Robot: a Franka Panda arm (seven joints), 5 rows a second.
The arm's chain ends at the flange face. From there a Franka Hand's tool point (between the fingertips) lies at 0.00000 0.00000 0.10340 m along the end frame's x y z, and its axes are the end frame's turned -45 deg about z.
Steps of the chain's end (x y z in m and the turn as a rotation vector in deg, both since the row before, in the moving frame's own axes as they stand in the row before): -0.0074, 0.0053, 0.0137, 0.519, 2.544, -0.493; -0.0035, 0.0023, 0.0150, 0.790, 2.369, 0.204; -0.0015, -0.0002, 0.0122, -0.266, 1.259, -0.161; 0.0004, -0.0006, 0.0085, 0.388, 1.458, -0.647; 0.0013, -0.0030, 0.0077, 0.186, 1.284, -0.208; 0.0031, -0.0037, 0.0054, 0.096, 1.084, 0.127
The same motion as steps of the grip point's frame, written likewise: -0.0051, 0.0011, 0.0136, -1.432, 2.166, -0.493; -0.0001, 0.0012, 0.0149, -1.117, 2.234, 0.204; 0.0004, 0.0007, 0.0122, -1.078, 0.702, -0.161; 0.0031, 0.0012, 0.0085, -0.757, 1.305, -0.647; 0.0049, 0.0002, 0.0077, -0.776, 1.039, -0.208; 0.0063, 0.0008, 0.0054, -0.699, 0.834, 0.127
